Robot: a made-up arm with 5 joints.
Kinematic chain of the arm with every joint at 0, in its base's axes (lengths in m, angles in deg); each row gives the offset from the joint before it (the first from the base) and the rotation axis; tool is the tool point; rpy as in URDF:
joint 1: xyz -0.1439 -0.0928 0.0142 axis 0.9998 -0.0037 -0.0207
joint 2: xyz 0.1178 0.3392 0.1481 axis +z
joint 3: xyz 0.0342 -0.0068 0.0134 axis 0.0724 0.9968 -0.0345
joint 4: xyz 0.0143 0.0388 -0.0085 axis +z
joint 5: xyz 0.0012 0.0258 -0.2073 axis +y
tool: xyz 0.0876 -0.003 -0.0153 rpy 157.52 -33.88 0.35
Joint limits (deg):
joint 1: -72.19..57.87
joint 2: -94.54..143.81
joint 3: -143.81..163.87
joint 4: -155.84..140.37
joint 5: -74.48..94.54
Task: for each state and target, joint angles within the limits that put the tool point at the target. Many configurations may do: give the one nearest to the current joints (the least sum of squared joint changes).
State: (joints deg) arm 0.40 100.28 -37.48 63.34 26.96
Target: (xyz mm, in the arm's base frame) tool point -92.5 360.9 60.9
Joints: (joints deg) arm 21.77 82.53 -9.61 71.93 47.52
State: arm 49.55 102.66 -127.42 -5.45 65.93
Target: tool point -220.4 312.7 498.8
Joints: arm 14.67 125.56 -125.90 -3.10 61.51
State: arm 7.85 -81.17 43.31 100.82 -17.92
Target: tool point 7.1 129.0 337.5
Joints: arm 49.13 -63.03 17.79 132.83 -74.48
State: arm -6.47 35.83 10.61 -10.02 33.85
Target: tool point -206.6 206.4 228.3
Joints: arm 42.76 17.06 57.70 1.25 45.67
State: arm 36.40 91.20 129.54 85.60 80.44
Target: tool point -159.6 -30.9 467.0
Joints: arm 22.89 68.13 139.13 83.04 68.59
